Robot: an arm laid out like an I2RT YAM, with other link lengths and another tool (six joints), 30 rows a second.
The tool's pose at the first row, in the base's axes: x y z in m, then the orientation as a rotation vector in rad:
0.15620 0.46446 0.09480 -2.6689 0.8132 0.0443
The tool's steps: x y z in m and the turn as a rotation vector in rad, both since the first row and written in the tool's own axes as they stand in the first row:
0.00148 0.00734 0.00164 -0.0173 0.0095 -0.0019
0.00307 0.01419 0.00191 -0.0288 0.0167 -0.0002
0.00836 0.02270 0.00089 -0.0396 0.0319 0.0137
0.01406 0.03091 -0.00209 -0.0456 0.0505 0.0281
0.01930 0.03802 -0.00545 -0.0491 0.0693 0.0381
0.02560 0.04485 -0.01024 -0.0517 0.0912 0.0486
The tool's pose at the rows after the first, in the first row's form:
0.15354 0.45854 0.09072 -2.6880 0.8168 0.0384
0.15115 0.45248 0.08807 -2.6998 0.8235 0.0340
0.15085 0.44271 0.08561 -2.7077 0.8491 0.0215
0.15092 0.43230 0.08504 -2.7114 0.8756 0.0024
0.15117 0.42285 0.08524 -2.7143 0.8957 -0.0192
0.15236 0.41258 0.08673 -2.7164 0.9173 -0.0453

